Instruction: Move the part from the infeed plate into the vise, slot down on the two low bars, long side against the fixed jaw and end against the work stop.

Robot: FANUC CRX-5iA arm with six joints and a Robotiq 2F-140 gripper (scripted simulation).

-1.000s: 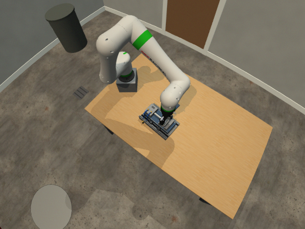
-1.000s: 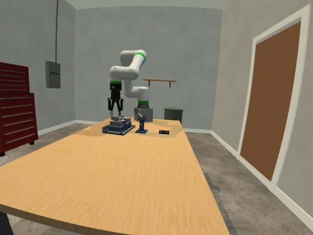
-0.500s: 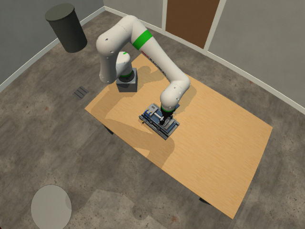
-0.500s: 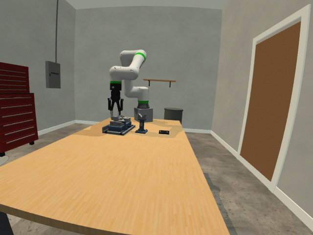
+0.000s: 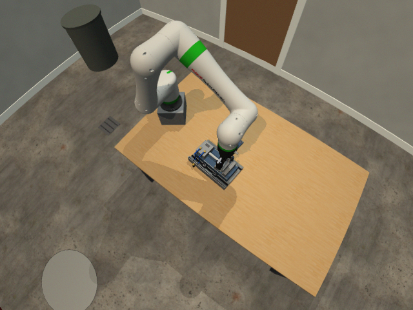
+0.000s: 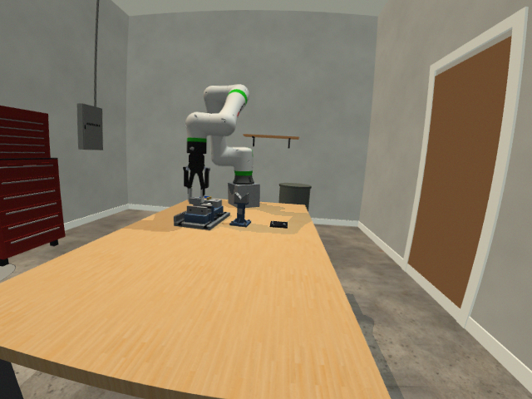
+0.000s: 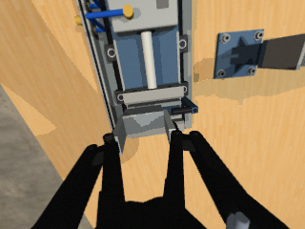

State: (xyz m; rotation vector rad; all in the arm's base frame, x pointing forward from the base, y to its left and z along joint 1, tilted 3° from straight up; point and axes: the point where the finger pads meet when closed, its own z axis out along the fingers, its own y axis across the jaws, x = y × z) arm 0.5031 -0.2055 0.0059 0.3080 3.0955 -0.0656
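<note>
Right now my hand is 6 cm above the fixed jaw, 3 cm short of it and 1 cm to the right of it. Round my hand: work stop: 6 cm to the left, 5 cm below, 1 cm ahead; moving jaw: 6 cm below, 3 cm to the left, 3 cm behind; part: 3 cm below.
</note>
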